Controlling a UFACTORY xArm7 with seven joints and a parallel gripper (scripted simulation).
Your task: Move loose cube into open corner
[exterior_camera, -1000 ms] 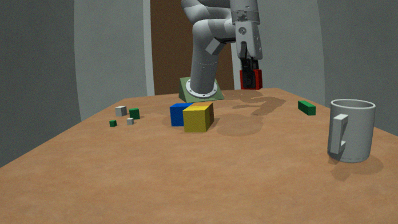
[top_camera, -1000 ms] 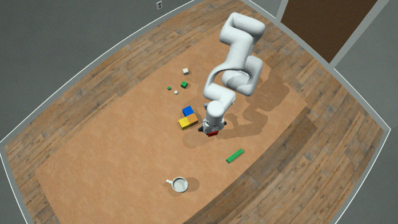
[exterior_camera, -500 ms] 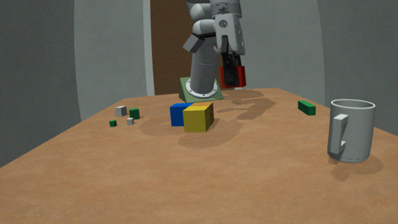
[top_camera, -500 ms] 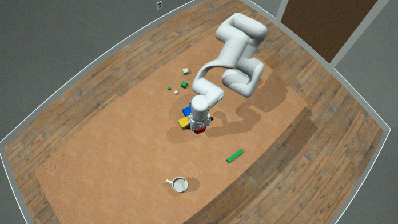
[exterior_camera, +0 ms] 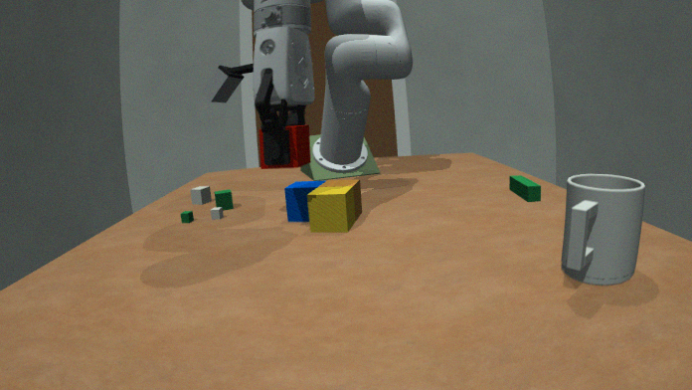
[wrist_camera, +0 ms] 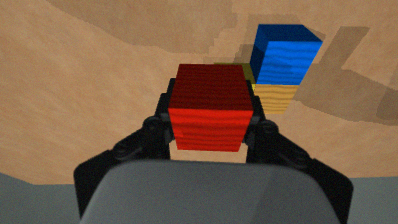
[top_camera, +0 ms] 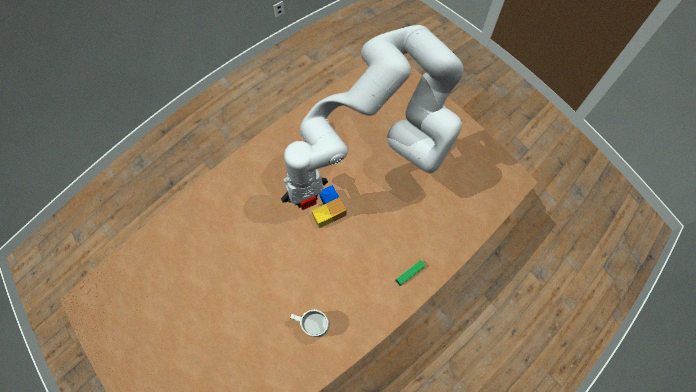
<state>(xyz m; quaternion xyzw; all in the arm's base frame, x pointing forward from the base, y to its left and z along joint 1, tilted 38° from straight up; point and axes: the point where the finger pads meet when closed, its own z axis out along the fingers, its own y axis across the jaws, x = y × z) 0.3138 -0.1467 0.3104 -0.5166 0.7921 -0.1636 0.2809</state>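
Now: the yellow cube 90 mm below my hand, 50 mm to the left of it and 10 mm behind it. Also, from my hand: orange cube 90 mm below, 70 mm to the left, 60 mm behind; red cube right at my hand; blue cube 90 mm below, 70 mm behind, 20 mm to the left.
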